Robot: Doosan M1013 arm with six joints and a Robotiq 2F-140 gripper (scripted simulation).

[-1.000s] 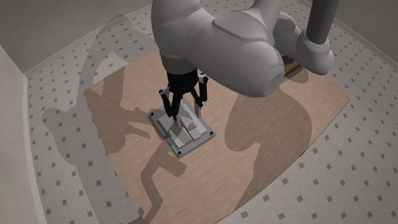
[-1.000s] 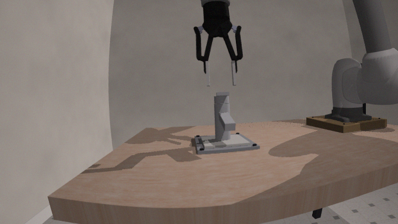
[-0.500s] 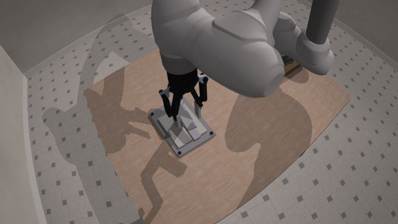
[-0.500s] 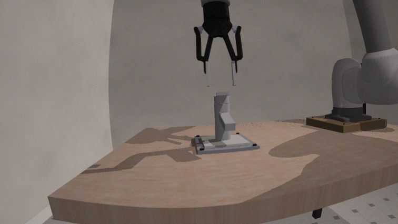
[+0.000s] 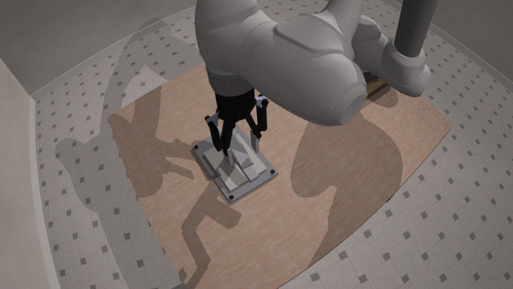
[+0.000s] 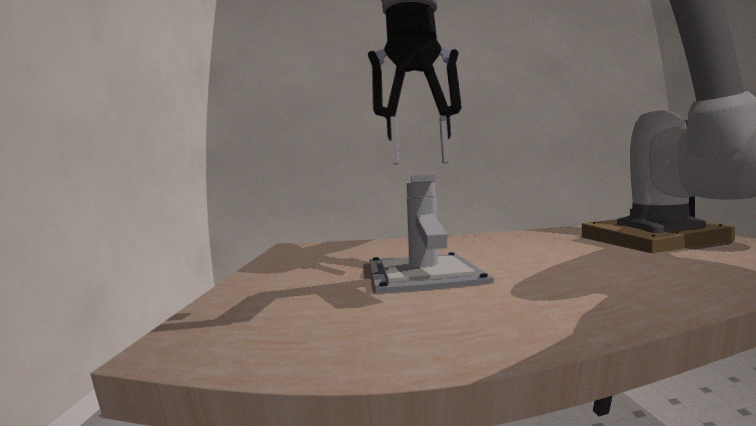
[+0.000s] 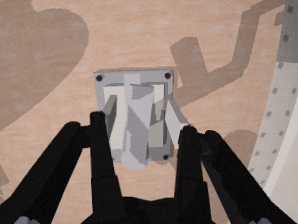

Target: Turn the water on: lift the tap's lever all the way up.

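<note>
My gripper is now 4 cm to the left of the lever and 5 cm above it. From my hand the other things lie so: grey tap: 7 cm to the right, 10 cm below.
</note>
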